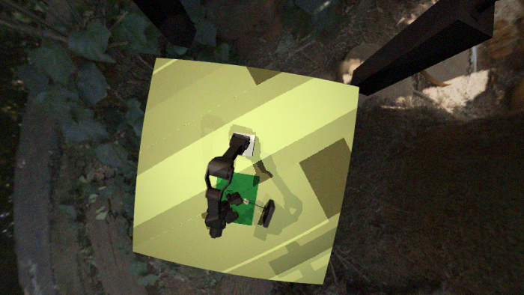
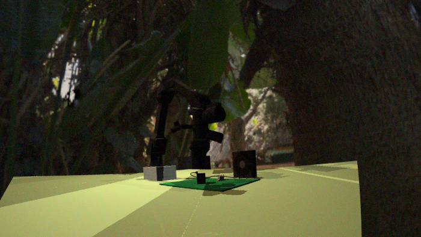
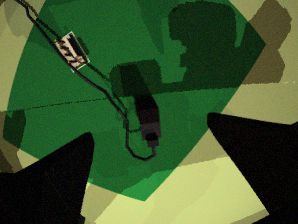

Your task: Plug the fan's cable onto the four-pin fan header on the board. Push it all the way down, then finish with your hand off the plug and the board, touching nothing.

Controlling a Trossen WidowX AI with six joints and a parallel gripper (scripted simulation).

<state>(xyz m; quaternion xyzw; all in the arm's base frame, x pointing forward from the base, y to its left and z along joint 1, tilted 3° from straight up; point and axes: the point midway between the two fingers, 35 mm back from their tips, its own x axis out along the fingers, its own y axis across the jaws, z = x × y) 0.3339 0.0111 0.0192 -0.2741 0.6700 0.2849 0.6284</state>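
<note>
My gripper tip is 1 cm to the left of the dark plug and 4 cm above it. Also, from my gripper tip: four-pin header: 10 cm to the left, 6 cm below; then black fan: 1 cm ahead, 22 cm to the left; then green board: 3 cm to the left, 8 cm below.
</note>
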